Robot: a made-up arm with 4 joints.
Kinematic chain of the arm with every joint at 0, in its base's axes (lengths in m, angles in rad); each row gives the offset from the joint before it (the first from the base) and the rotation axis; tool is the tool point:
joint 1: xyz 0 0 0.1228 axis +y
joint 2: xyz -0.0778 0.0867 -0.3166 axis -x
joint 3: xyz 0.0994 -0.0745 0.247 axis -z
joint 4: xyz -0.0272 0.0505 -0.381 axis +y
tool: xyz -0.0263 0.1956 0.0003
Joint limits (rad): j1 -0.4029..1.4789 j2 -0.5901..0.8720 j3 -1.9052..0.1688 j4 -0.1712..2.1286
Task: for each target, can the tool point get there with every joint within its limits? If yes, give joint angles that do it. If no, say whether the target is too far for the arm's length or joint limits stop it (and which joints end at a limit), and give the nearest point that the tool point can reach.
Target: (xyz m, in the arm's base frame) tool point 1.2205 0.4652 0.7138
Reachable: no: too far | nearest point 0.1695 0.2904 -0.1471 | short by 1.370 m
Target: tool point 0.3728 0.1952 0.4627
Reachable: no: joint limits stop it (at a limit: joint 1, joint 2, joint 3, joint 4) | nearest point 0.1695 0.2904 -0.1471 | short by 0.650 m
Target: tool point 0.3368 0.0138 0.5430
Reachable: no: joint limits stop it (at a limit: joint 1, joint 2, joint 3) | nearest point -0.2571 -0.1232 0.2975 | short by 0.657 m
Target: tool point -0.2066 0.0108 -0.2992
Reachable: yes | joints -0.0412 0.4949 -1.1554 0.5073
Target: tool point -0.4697 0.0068 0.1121
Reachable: yes | joints 1.0435 0.2868 -1.2967 0.8866
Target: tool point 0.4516 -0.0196 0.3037
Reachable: no: joint limits stop it (at a limit: joint 1, joint 2, joint 3, joint 4) | nearest point 0.1695 0.2904 -0.1471 | short by 0.616 m
